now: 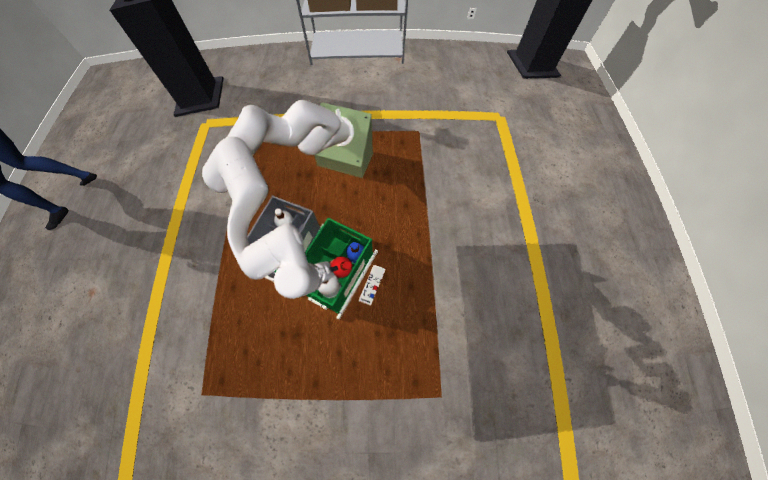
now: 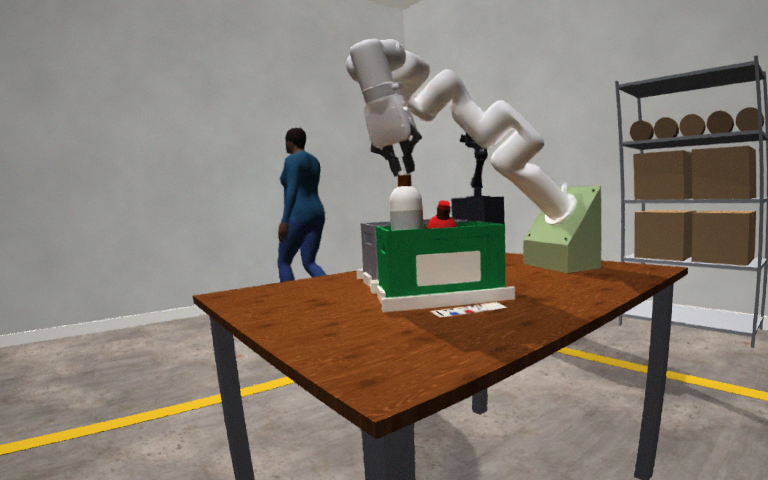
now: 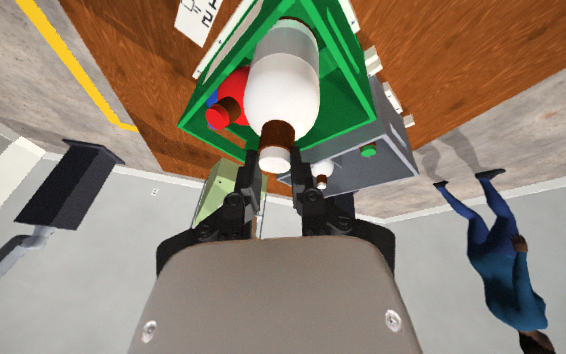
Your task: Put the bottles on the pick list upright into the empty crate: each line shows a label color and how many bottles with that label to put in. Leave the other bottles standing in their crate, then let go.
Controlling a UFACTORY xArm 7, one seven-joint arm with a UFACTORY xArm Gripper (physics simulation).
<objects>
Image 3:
gripper: 274,161
red bottle: 229,108
white bottle: 281,100
</objects>
